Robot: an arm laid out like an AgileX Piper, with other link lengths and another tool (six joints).
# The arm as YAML. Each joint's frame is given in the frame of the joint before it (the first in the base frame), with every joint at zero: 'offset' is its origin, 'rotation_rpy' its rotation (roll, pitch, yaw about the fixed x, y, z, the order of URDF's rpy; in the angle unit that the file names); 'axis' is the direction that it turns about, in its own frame. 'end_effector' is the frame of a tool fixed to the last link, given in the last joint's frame.
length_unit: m
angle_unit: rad
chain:
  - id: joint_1
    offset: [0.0, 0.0, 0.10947]
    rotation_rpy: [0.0, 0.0, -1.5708]
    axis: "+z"
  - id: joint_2
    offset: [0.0, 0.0, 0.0]
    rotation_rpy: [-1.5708, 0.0, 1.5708]
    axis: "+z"
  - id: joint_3
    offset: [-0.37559, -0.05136, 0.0]
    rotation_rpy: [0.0, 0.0, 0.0]
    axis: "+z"
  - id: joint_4
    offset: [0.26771, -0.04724, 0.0]
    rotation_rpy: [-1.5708, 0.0, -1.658]
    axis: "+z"
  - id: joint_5
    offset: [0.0, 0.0, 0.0]
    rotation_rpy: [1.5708, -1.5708, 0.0]
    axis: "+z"
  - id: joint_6
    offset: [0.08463, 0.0, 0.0]
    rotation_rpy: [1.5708, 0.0, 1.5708]
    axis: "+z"
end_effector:
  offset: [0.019, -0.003, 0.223]
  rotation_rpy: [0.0, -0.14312, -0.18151]
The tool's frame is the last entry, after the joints.
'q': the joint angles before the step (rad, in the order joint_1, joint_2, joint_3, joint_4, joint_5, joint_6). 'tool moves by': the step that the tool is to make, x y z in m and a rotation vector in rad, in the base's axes. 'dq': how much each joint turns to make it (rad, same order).
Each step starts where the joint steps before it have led.
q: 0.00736 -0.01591 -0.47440 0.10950 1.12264 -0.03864
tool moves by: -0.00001 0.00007 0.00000 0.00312 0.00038 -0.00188
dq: 0.00000 0.00001 -0.00001 0.00000 -0.00001 0.00366
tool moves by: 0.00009 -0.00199 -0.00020 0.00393 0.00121 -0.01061
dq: -0.00001 -0.00001 0.00002 -0.00782 0.00001 0.01231
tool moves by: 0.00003 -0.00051 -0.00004 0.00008 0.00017 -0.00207
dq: 0.00001 0.00001 0.00001 -0.00193 -0.00003 0.00199
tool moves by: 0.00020 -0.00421 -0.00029 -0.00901 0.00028 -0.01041
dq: 0.00003 -0.00002 -0.00003 -0.01510 0.00004 0.00427
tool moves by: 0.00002 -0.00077 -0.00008 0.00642 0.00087 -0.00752
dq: -0.00003 0.00001 0.00002 -0.00342 -0.00002 0.01089
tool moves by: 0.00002 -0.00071 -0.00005 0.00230 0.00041 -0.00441
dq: -0.00001 0.00000 -0.00002 -0.00286 0.00002 0.00551
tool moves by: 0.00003 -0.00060 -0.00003 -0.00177 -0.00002 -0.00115
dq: 0.00000 0.00001 0.00000 -0.00210 -0.00002 -0.00001
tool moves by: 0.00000 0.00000 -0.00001 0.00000 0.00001 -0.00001
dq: -0.00002 -0.00001 0.00003 0.00001 0.00000 -0.00001
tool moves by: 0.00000 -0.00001 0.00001 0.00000 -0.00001 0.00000
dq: 0.00006 0.00001 -0.00003 -0.00006 0.00000 0.00006
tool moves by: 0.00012 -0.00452 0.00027 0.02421 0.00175 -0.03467
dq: -0.00004 0.00000 -0.00125 -0.01899 0.00000 0.04697
